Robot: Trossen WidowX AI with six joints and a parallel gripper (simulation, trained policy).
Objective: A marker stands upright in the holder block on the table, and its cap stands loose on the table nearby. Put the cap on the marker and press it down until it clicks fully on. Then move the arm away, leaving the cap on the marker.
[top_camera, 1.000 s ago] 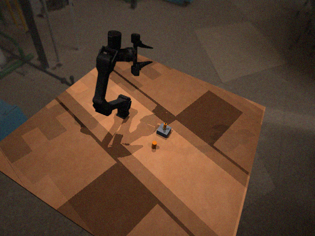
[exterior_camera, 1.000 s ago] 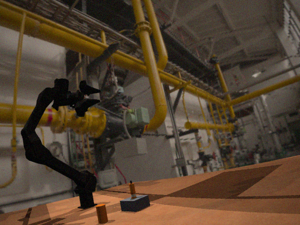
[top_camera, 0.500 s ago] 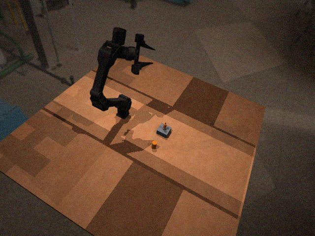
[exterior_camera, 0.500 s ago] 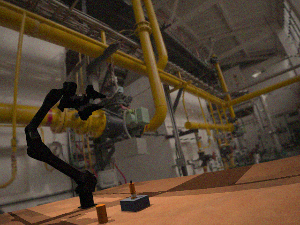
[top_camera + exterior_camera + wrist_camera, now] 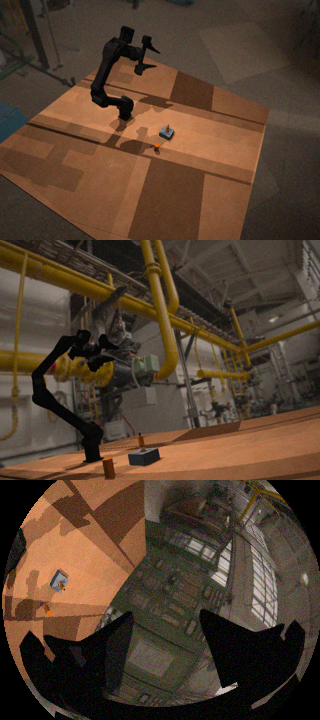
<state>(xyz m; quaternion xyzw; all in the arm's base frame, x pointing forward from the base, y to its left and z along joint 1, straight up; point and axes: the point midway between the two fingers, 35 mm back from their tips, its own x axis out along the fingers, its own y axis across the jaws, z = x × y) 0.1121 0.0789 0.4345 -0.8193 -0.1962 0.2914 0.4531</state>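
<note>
Now: the orange cap 150 mm ahead of my gripper tip, 210 mm to the right of it and 400 mm below it. The rest, counted from my gripper tip: orange marker: 150 mm ahead, 80 mm to the right, 360 mm below; then holder block: 150 mm ahead, 80 mm to the right, 410 mm below.
</note>
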